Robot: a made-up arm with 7 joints. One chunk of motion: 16 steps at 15 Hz.
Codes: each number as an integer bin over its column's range. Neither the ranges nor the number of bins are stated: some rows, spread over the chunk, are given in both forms.
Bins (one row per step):
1: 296 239 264 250 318 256 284
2: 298 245 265 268 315 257 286
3: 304 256 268 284 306 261 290
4: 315 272 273 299 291 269 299
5: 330 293 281 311 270 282 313
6: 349 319 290 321 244 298 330
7: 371 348 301 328 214 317 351
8: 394 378 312 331 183 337 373
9: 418 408 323 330 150 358 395
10: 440 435 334 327 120 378 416
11: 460 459 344 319 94 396 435
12: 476 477 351 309 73 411 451
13: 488 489 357 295 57 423 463
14: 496 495 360 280 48 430 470
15: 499 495 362 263 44 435 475
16: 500 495 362 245 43 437 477
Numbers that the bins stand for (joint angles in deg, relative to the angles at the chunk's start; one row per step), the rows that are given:
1: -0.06 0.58 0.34 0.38 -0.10 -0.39 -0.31
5: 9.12 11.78 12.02 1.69 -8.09 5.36 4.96
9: 32.88 35.63 40.86 2.10 -28.05 22.17 19.89
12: 48.55 49.95 60.10 1.65 -40.86 33.89 30.08
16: 55.03 53.68 67.65 0.27 -45.85 39.64 34.81
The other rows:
2: 0.48 1.82 1.03 0.77 -0.60 -0.17 0.05
3: 2.10 4.10 3.09 1.11 -2.10 0.72 0.78
4: 5.07 7.42 6.52 1.44 -4.59 2.49 2.42
6: 14.25 17.17 18.20 1.91 -12.41 8.90 8.06
7: 20.19 23.19 25.75 2.06 -17.40 13.10 11.88
8: 26.40 29.41 33.31 2.13 -22.56 17.52 15.88
10: 38.83 41.23 48.42 2.04 -33.04 26.59 23.71
11: 44.23 46.21 55.29 1.87 -37.36 30.57 27.17
13: 51.79 52.44 64.22 1.35 -43.52 36.54 32.26
14: 53.95 53.68 66.28 1.03 -45.02 38.09 33.54
15: 54.76 53.68 67.65 0.66 -45.68 39.19 34.45

